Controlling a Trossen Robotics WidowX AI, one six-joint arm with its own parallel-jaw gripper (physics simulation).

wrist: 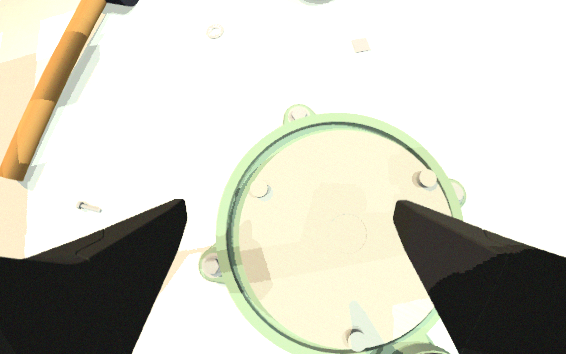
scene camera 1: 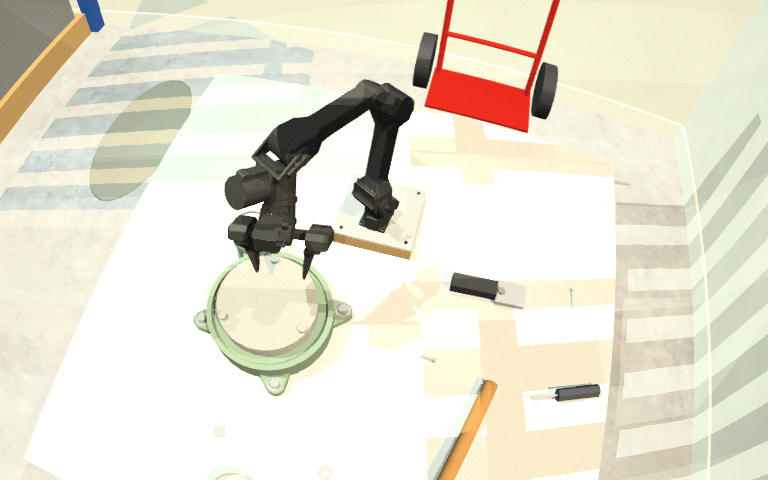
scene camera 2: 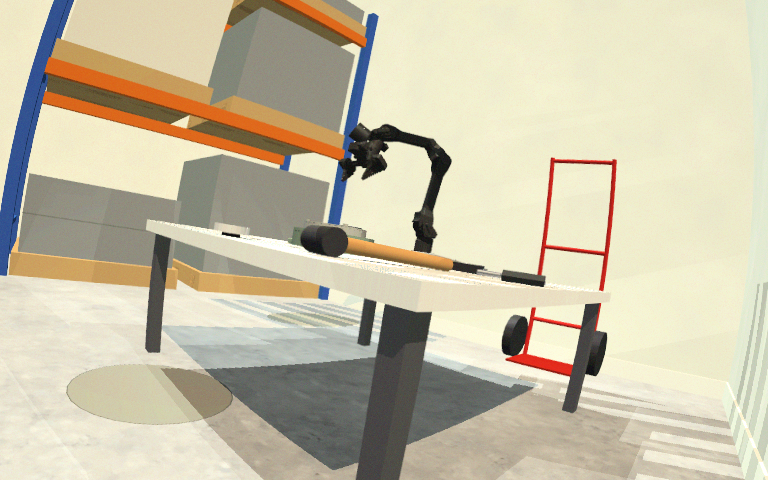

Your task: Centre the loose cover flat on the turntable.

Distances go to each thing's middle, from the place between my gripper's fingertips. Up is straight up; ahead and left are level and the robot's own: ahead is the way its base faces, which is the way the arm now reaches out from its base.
Scene:
I see the round cream cover (scene camera 1: 272, 312) 18 cm below my hand and 5 cm to the right of it. From my hand the other things lie so: wooden-handled hammer (scene camera 2: 330, 241) (42 cm to the left, 22 cm below, 18 cm ahead).

